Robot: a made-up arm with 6 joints. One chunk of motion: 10 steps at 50 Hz.
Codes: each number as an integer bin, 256 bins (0 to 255) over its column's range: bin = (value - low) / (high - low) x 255, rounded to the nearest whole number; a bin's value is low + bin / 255 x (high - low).
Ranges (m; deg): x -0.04..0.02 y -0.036..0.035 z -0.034..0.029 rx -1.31..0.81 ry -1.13..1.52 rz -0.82..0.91
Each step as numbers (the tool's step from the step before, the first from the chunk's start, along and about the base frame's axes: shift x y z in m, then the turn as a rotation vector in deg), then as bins.
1 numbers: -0.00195 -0.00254 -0.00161 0.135 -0.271 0.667
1 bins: 162 120 131 174 83 219
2 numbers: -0.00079 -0.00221 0.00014 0.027 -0.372 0.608
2 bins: 167 121 138 161 73 210
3 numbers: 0.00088 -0.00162 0.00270 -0.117 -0.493 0.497
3 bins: 174 123 149 143 61 194
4 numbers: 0.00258 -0.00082 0.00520 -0.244 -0.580 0.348
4 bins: 181 126 159 128 53 172
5 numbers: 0.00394 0.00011 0.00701 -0.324 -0.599 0.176
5 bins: 187 130 166 119 51 147
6 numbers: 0.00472 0.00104 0.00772 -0.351 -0.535 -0.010
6 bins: 190 133 169 115 57 119
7 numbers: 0.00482 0.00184 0.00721 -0.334 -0.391 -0.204
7 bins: 190 136 167 117 71 91
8 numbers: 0.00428 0.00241 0.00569 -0.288 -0.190 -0.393
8 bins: 188 138 161 123 90 63
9 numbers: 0.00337 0.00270 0.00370 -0.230 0.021 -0.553
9 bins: 184 139 153 130 111 39
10 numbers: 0.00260 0.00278 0.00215 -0.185 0.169 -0.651
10 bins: 181 139 146 135 125 25
